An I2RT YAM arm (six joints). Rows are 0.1 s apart.
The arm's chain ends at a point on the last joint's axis. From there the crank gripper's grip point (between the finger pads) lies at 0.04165 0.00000 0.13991 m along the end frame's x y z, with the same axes.
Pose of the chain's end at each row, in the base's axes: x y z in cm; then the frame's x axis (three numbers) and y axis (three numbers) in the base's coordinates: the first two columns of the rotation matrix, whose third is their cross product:
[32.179, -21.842, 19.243, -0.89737, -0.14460, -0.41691, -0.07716, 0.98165, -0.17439]
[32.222, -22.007, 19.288, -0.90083, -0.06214, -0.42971, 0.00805, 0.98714, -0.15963]
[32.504, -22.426, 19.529, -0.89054, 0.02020, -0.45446, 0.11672, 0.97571, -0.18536]
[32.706, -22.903, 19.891, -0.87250, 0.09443, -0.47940, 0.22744, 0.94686, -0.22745]
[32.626, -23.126, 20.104, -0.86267, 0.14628, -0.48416, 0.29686, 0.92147, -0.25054]
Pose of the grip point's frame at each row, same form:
[34.520, -24.184, 5.026, -0.89737, -0.14460, -0.41691, -0.07716, 0.98165, -0.17439]
[34.544, -24.326, 5.064, -0.90083, -0.06214, -0.42971, 0.00805, 0.98714, -0.15963]
[34.946, -25.394, 5.446, -0.89054, 0.02020, -0.45446, 0.11672, 0.97571, -0.18536]
[35.122, -26.812, 6.035, -0.87250, 0.09443, -0.47940, 0.22744, 0.94686, -0.22745]
[34.762, -27.552, 6.358, -0.86267, 0.14628, -0.48416, 0.29686, 0.92147, -0.25054]

